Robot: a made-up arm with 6 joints. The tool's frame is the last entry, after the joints.
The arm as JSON. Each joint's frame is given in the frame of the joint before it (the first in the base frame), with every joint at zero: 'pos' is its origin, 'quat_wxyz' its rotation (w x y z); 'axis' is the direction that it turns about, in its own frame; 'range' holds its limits. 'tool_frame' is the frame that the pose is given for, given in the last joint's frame.
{
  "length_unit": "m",
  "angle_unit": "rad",
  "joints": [
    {
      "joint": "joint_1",
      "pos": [
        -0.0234,
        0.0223,
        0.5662
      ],
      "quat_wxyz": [
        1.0,
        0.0,
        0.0,
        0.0
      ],
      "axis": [
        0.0,
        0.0,
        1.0
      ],
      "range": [
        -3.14,
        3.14
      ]
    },
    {
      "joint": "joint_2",
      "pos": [
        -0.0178,
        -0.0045,
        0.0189
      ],
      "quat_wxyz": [
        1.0,
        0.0,
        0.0,
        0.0
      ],
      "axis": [
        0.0,
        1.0,
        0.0
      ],
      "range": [
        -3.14,
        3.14
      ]
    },
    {
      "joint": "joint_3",
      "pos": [
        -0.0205,
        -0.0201,
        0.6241
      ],
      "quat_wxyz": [
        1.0,
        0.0,
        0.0,
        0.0
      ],
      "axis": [
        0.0,
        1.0,
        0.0
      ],
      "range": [
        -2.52,
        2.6
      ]
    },
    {
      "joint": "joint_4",
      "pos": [
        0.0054,
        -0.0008,
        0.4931
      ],
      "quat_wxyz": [
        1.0,
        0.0,
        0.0,
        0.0
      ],
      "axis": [
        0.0,
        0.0,
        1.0
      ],
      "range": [
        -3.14,
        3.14
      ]
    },
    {
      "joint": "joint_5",
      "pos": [
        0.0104,
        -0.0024,
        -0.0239
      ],
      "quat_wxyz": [
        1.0,
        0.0,
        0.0,
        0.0
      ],
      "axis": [
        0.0,
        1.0,
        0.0
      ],
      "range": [
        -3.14,
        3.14
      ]
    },
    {
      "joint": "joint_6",
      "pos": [
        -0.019,
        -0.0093,
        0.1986
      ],
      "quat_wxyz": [
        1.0,
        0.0,
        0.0,
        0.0
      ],
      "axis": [
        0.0,
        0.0,
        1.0
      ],
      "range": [
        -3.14,
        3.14
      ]
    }
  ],
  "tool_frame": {
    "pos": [
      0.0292,
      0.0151,
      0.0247
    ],
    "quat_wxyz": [
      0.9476,
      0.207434,
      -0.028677,
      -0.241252
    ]
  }
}
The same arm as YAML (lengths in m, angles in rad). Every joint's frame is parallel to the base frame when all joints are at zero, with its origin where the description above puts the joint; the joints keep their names.
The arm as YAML. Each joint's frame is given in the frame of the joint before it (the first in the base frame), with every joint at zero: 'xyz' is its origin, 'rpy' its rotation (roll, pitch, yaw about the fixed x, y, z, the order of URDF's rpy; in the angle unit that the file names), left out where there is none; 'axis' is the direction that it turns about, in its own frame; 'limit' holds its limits. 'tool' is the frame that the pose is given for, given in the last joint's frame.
units:
  length: m
  angle: rad
joints:
  - name: joint_1
    type: revolute
    origin:
      xyz: [-0.0234, 0.0223, 0.5662]
    axis: [0.0, 0.0, 1.0]
    limit:
      lower: -3.14
      upper: 3.14
  - name: joint_2
    type: revolute
    origin:
      xyz: [-0.0178, -0.0045, 0.0189]
    axis: [0.0, 1.0, 0.0]
    limit:
      lower: -3.14
      upper: 3.14
  - name: joint_3
    type: revolute
    origin:
      xyz: [-0.0205, -0.0201, 0.6241]
    axis: [0.0, 1.0, 0.0]
    limit:
      lower: -2.52
      upper: 2.6
  - name: joint_4
    type: revolute
    origin:
      xyz: [0.0054, -0.0008, 0.4931]
    axis: [0.0, 0.0, 1.0]
    limit:
      lower: -3.14
      upper: 3.14
  - name: joint_5
    type: revolute
    origin:
      xyz: [0.0104, -0.0024, -0.0239]
    axis: [0.0, 1.0, 0.0]
    limit:
      lower: -3.14
      upper: 3.14
  - name: joint_6
    type: revolute
    origin:
      xyz: [-0.019, -0.0093, 0.1986]
    axis: [0.0, 0.0, 1.0]
    limit:
      lower: -3.14
      upper: 3.14
tool:
  origin:
    xyz: [0.0292, 0.0151, 0.0247]
    rpy: [0.4196, 0.0458, -0.4888]

